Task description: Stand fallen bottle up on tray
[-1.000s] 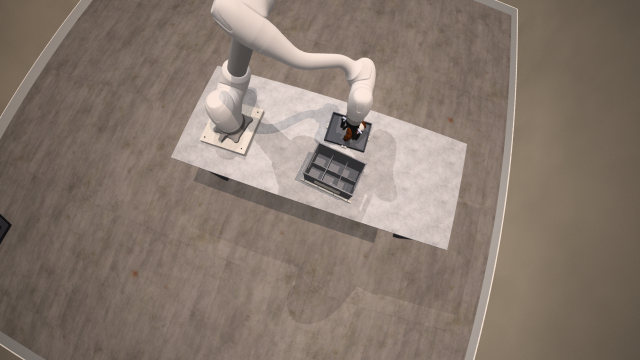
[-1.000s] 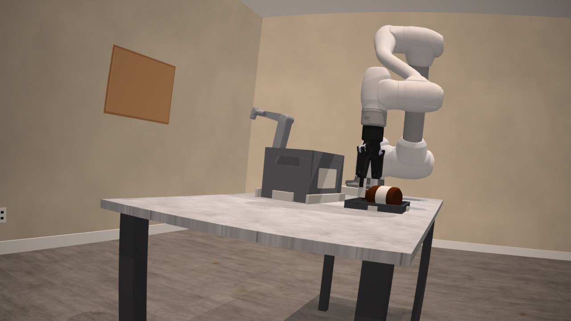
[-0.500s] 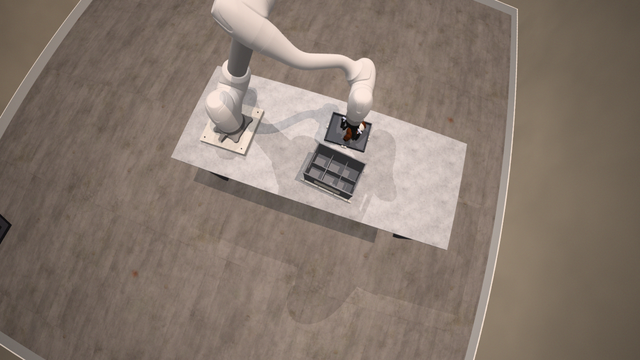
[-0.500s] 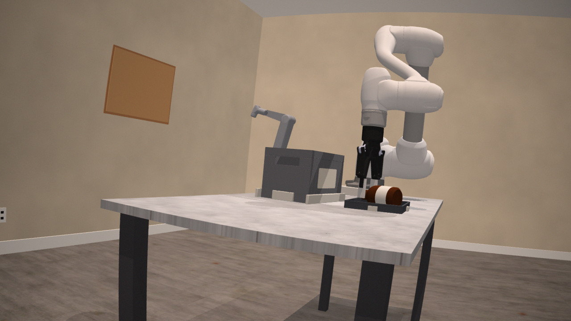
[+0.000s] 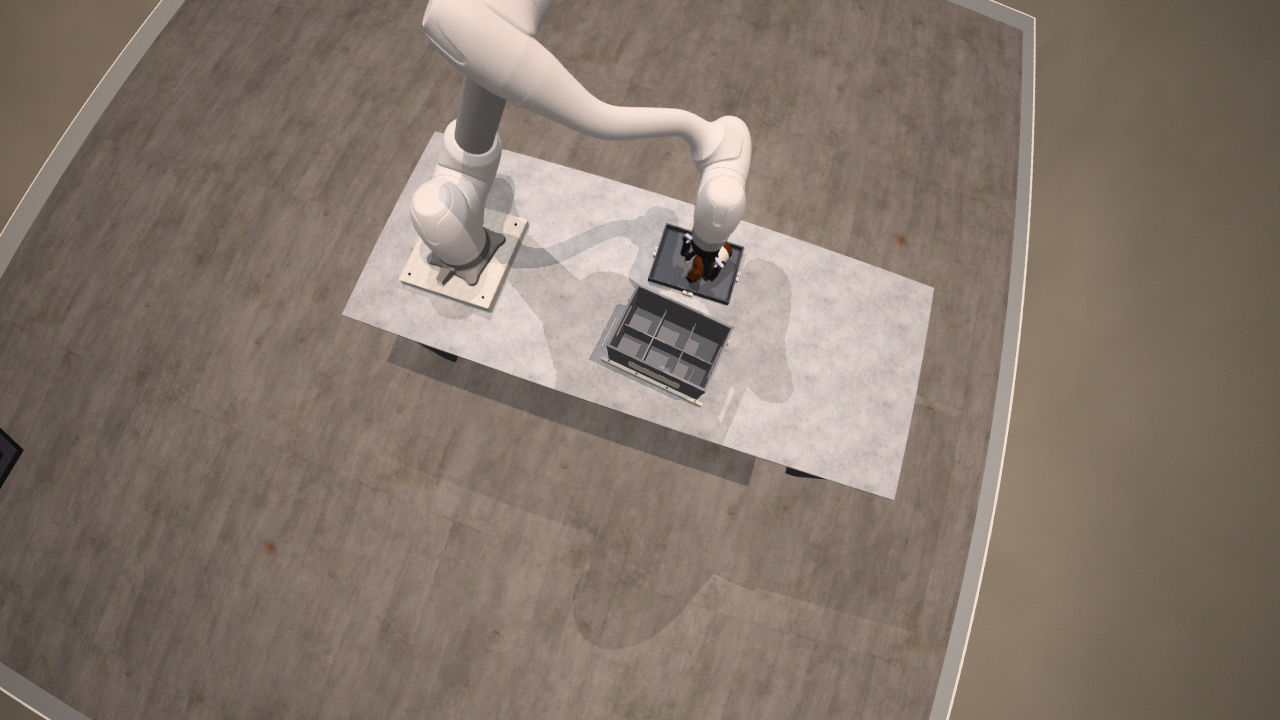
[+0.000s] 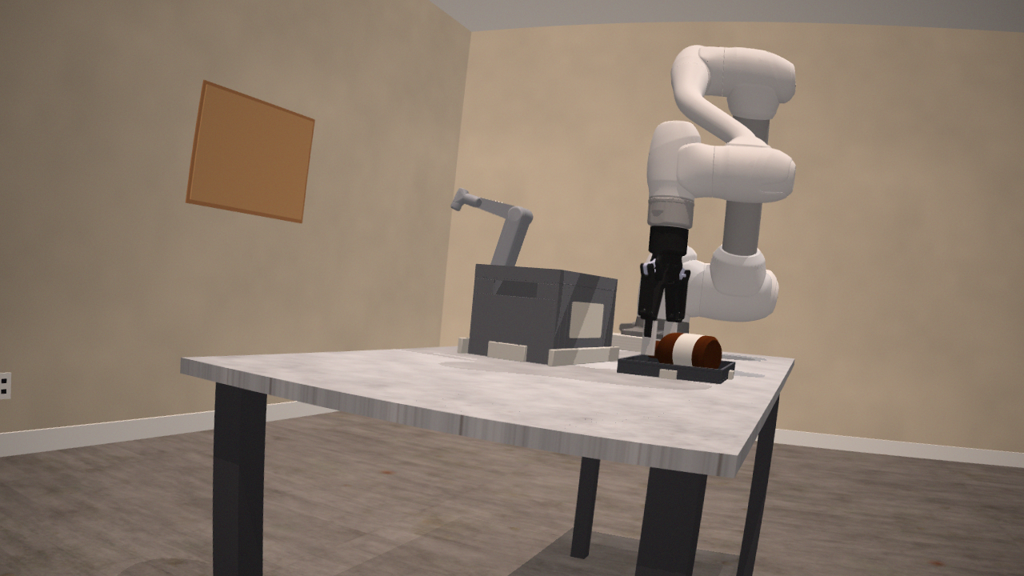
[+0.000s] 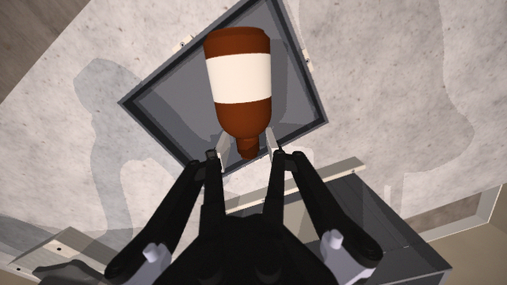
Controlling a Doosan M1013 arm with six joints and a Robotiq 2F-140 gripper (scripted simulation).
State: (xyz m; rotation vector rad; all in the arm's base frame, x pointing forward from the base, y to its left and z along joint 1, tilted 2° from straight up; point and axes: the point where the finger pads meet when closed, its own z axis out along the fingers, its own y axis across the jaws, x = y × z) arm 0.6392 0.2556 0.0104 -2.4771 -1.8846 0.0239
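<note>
Now: the brown bottle 1 cm ahead of my hand, 5 cm to the left of it and 2 cm below it. The rest, counted from my hand: grey crate 3 cm ahead, 24 cm to the right, 2 cm above; dark tray 1 cm behind, 4 cm to the left, 5 cm below.
</note>
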